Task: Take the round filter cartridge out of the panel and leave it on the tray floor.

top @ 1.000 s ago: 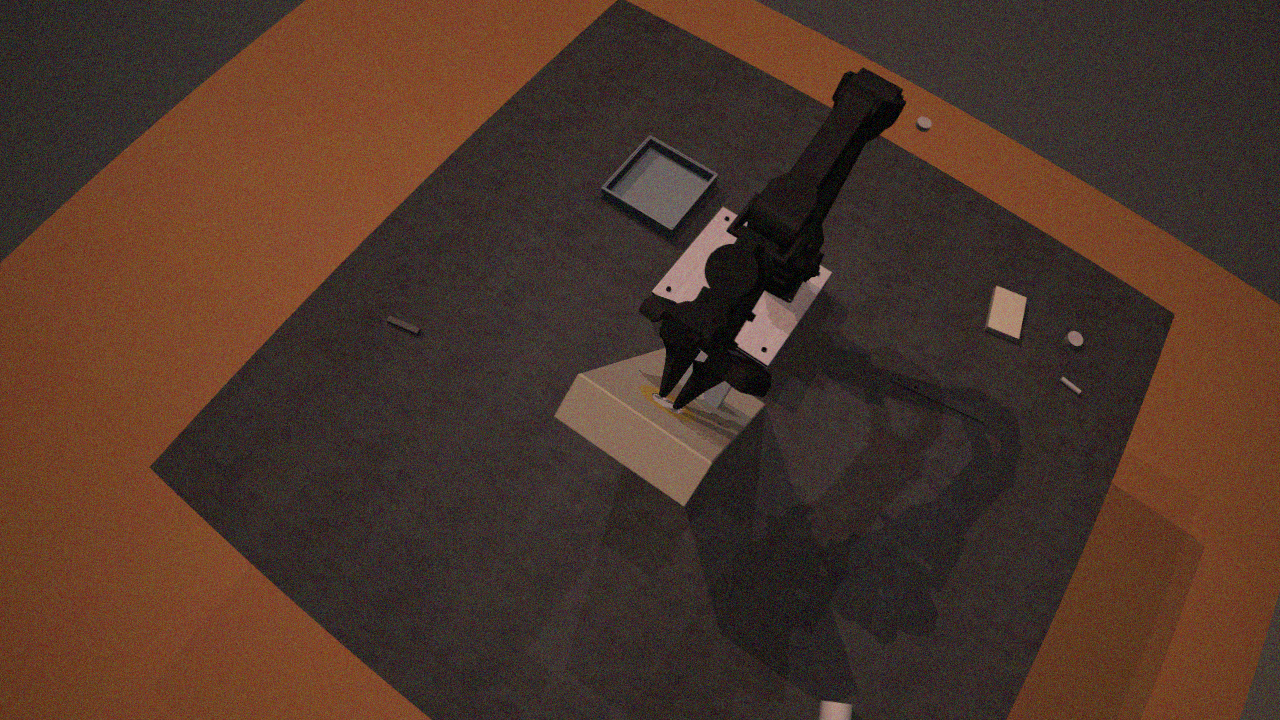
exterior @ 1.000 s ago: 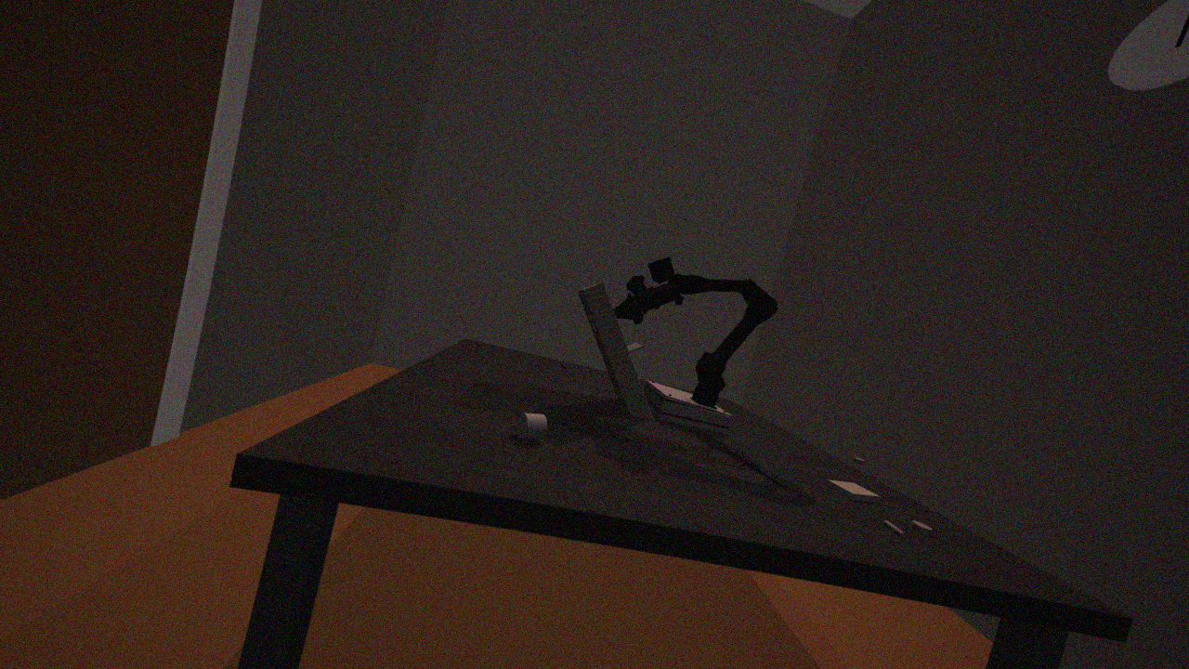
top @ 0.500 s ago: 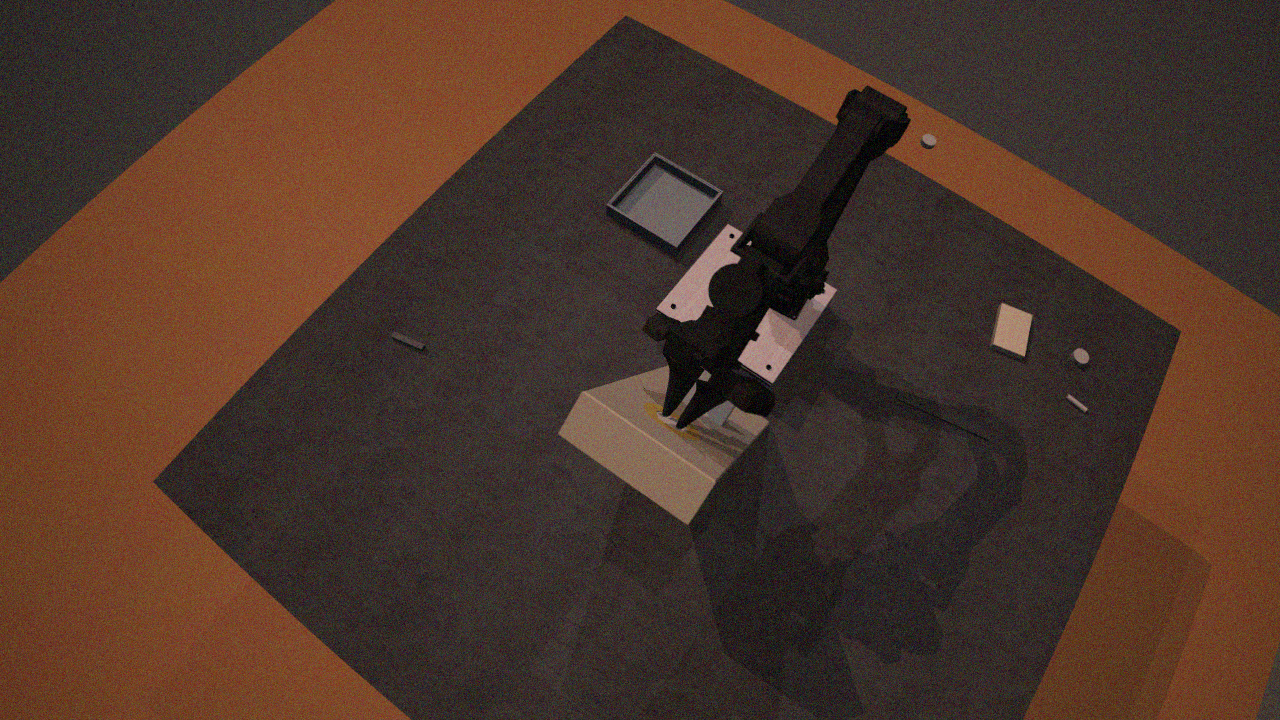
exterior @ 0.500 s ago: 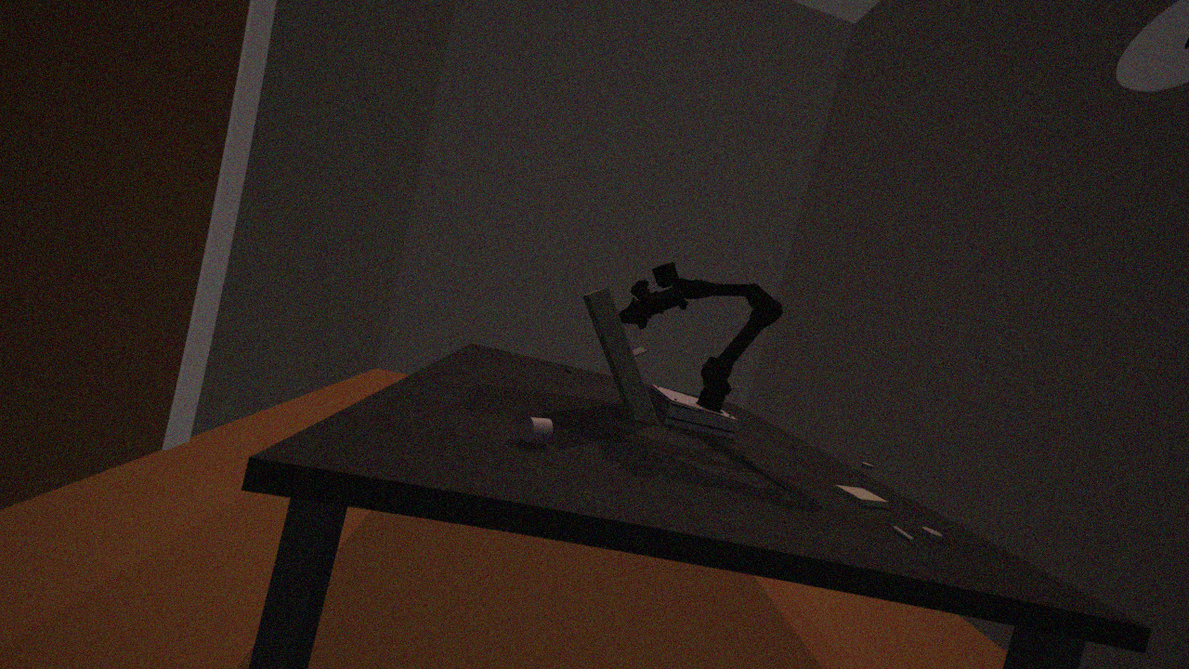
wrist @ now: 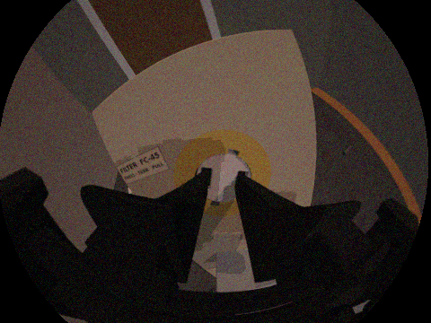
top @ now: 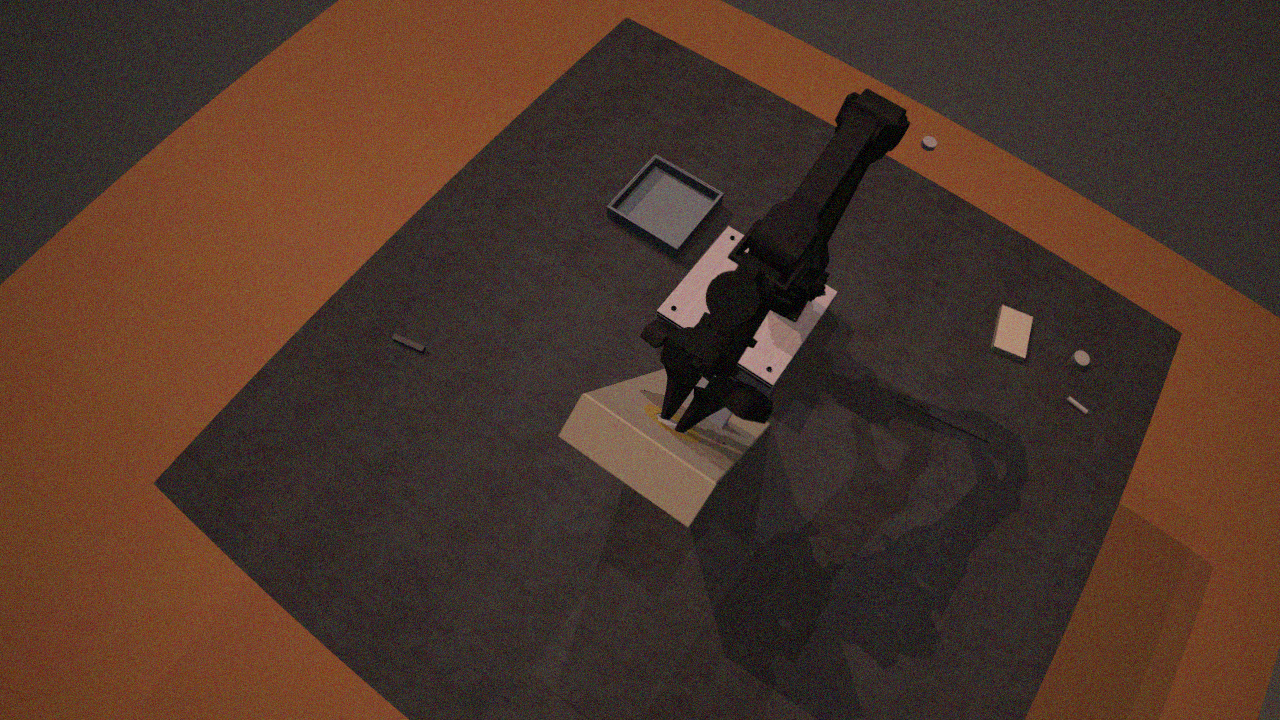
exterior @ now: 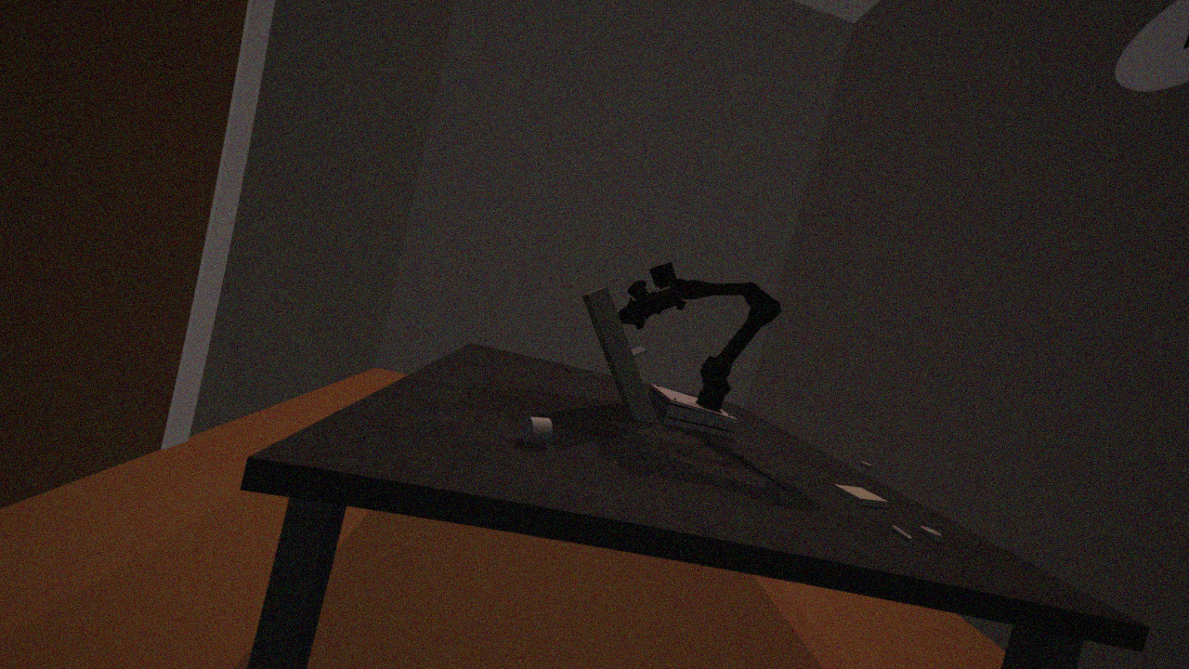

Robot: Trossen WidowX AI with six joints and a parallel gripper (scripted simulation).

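Now: the round filter cartridge 1 cm ahead of my gripper tip and 1 cm below it. From my gripper tip the other things lie so: cream service panel (4 cm behind, 8 cm below); then bar (1 cm ahead, 47 cm to the right, 25 cm below); then grey-blue tray (45 cm behind, 25 cm to the right, 25 cm below).
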